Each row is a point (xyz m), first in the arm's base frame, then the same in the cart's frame.
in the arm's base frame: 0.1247 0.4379 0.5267
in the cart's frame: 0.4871 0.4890 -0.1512
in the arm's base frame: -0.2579 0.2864 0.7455
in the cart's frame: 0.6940 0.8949 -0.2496
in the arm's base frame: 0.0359 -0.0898 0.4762
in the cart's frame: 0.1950 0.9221 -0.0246
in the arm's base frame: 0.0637 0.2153 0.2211
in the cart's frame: 0.1439 0.6112 -0.2690
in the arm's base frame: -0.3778 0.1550 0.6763
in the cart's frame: 0.6047 1.0480 -0.3203
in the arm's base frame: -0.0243 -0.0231 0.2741
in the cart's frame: 0.0864 0.8564 -0.2058
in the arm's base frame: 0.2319 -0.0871 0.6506
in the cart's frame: 0.2783 0.8453 0.2120
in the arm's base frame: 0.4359 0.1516 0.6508
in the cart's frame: 0.3444 0.5425 0.2623
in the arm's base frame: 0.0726 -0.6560 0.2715
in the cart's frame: -0.2772 1.2657 0.1261
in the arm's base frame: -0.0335 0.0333 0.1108
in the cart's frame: -0.0115 0.7771 -0.3243
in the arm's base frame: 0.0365 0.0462 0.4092
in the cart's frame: 0.2129 0.8031 -0.1169
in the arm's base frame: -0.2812 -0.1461 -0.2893
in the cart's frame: -0.3529 0.9574 -0.6478
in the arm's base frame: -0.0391 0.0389 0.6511
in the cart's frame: 0.4243 0.9189 -0.0381
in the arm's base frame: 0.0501 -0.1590 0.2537
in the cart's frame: -0.0232 0.9060 -0.1061
